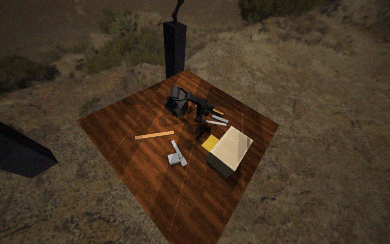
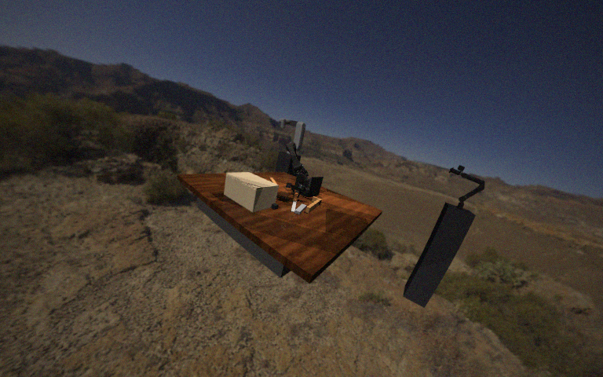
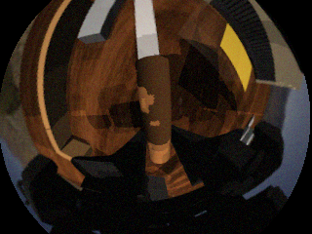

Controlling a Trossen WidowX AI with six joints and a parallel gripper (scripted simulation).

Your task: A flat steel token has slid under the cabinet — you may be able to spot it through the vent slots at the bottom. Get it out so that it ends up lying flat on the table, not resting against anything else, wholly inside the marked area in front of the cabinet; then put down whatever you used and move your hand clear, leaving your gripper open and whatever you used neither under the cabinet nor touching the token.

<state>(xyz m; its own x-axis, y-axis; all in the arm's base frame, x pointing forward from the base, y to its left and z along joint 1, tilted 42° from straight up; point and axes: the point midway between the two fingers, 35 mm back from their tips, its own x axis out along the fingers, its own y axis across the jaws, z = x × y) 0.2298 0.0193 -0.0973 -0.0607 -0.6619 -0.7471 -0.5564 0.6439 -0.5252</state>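
The grey scraper lies 36 cm to the right of my gripper tip and 12 cm ahead of it. From my gripper tip the other things lie so: steel token 32 cm ahead, 14 cm to the right, 1 cm below; then wooden stick 38 cm to the right, 14 cm behind; then grey bar 16 cm to the left, 15 cm ahead.
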